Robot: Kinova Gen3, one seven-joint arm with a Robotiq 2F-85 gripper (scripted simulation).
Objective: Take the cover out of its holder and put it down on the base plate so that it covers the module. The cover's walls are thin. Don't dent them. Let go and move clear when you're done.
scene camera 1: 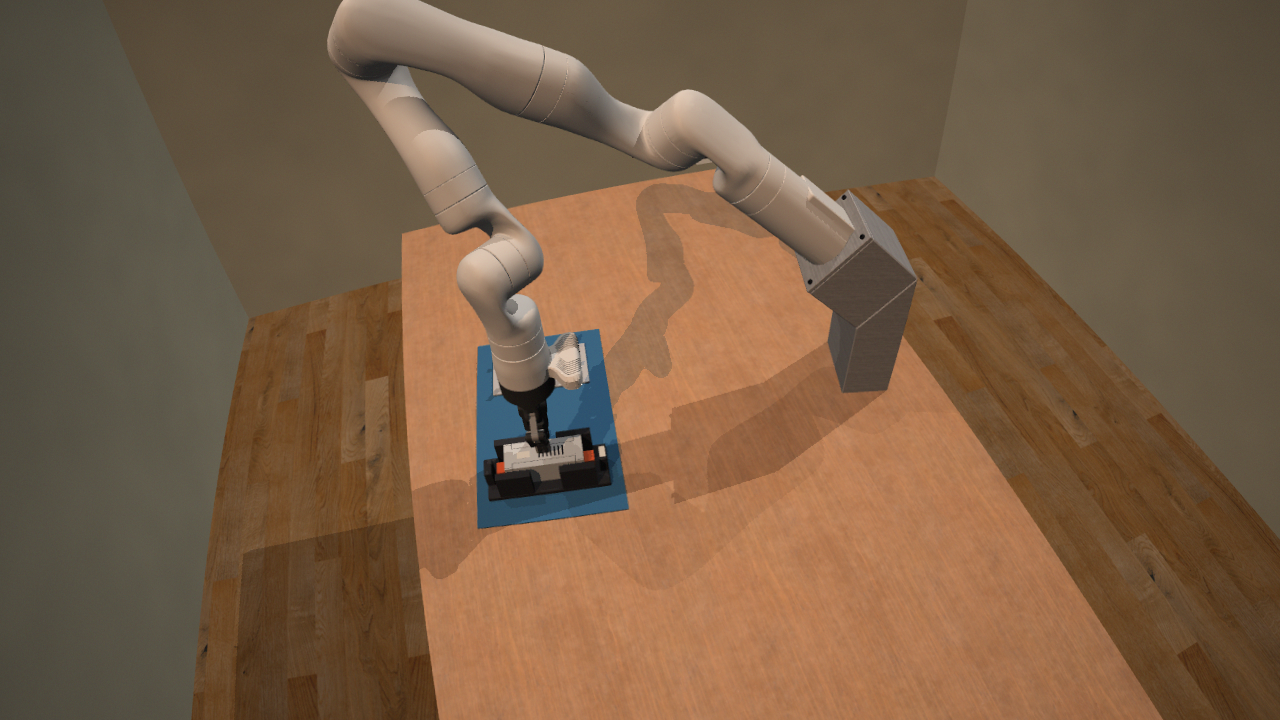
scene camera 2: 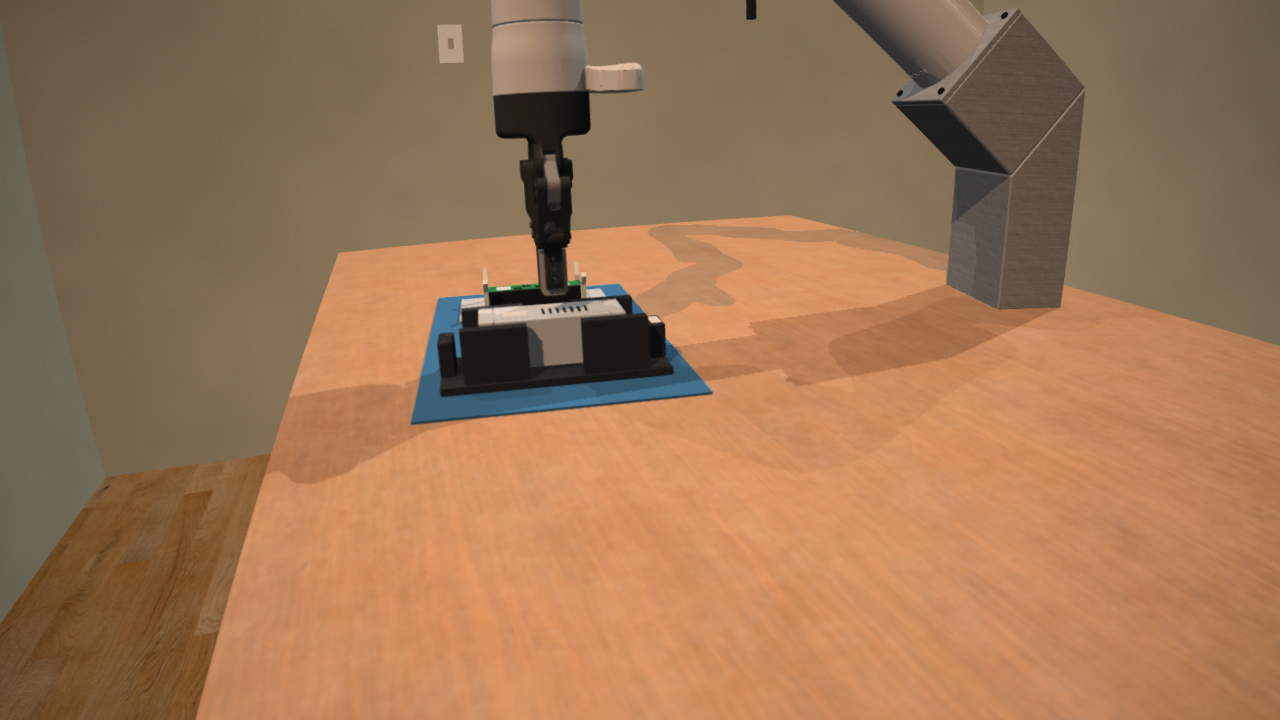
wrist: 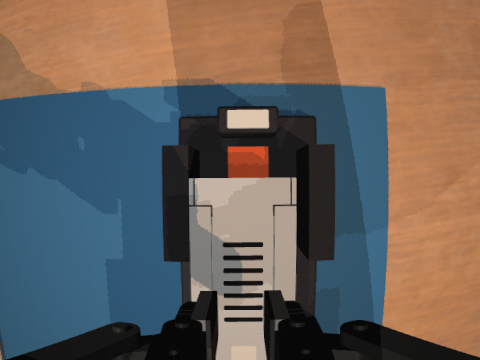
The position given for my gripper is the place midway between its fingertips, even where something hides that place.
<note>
I see my gripper [scene camera 2: 553,290], a light grey cover [scene camera 2: 554,330] and an orange tab [wrist: 243,162].
The light grey cover shows as well in scene camera 1 [scene camera 1: 564,450] and in the wrist view [wrist: 249,250]. My gripper also shows in scene camera 1 [scene camera 1: 543,444] and in the wrist view [wrist: 240,312].
</note>
